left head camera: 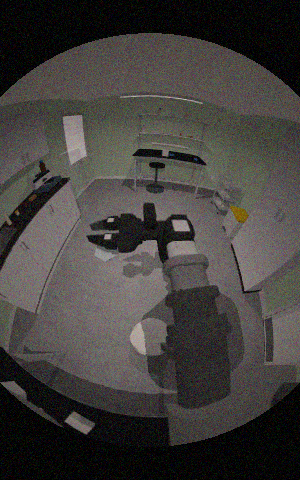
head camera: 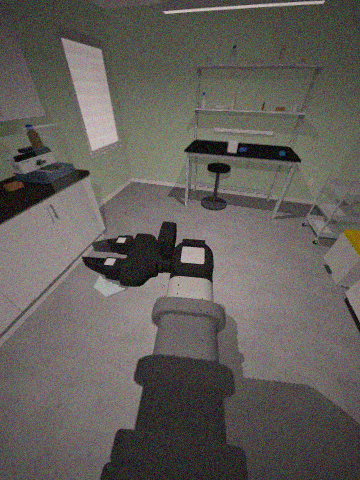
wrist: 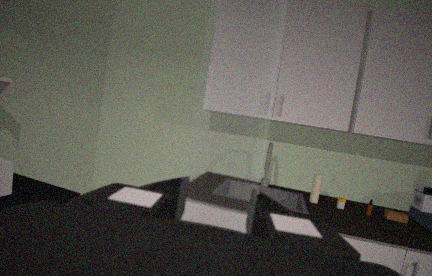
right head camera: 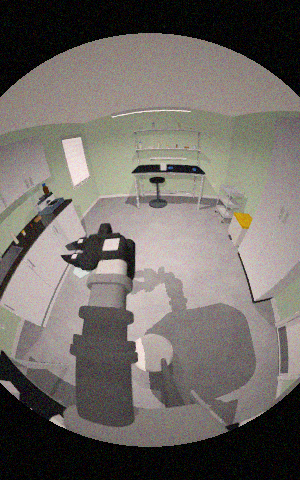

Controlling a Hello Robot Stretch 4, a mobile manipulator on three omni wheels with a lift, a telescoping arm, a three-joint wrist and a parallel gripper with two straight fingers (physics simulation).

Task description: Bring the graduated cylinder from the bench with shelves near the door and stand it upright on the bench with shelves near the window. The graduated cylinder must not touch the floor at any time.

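Seen in the pictures: gripper, fingertip midpoint: (left head camera: 88, 232) (head camera: 88, 253) (wrist: 217, 200) (right head camera: 63, 252); robot's base at its link origin: (left head camera: 149, 336) (right head camera: 152, 351).
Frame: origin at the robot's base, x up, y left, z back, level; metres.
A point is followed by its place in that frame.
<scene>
My gripper (head camera: 91, 253) {z -0.356, x 1.247, y 0.228 m} (left head camera: 91, 232) {z -0.356, x 1.247, y 0.228 m} (right head camera: 66, 251) {z -0.356, x 1.247, y 0.228 m} (wrist: 217, 200) {z -0.356, x 1.247, y 0.228 m} is shut on the graduated cylinder, a clear, almost see-through tube. Its pale base (head camera: 109, 285) {z -0.334, x 1.164, y 0.192 m} (left head camera: 103, 254) {z -0.333, x 1.159, y 0.197 m} (right head camera: 81, 272) {z -0.330, x 1.159, y 0.188 m} (wrist: 214, 215) {z -0.357, x 1.255, y 0.177 m} shows just under the fingers, well above the floor. The tube's body is hard to make out. The gripper points left toward the side counter (head camera: 43, 223) {z -1.198, x 0.659, y 1.268 m}. The bench with shelves near the window (head camera: 206, 147) {z -3.033, x 0.887, y -0.096 m} (left head camera: 150, 153) {z -2.938, x 0.887, y -0.163 m} (right head camera: 150, 168) {z -2.980, x 0.887, y -0.193 m} stands at the far wall, across open floor, with a black top and small items on it.
A black stool (head camera: 219, 168) {z -2.899, x 0.633, y -0.319 m} stands under that bench. A wire cart (head camera: 339, 210) {z -2.303, x 0.370, y -1.875 m} and a yellow-lidded bin (head camera: 353, 240) {z -1.607, x 0.415, y -1.598 m} are at the right. The left counter carries boxes and bottles, and a sink (wrist: 245, 190) with a faucet (wrist: 268, 165) {z -0.585, x 1.066, y 1.636 m}. A window (head camera: 90, 94) {z -3.108, x 1.489, y 1.567 m} is on the left wall.
</scene>
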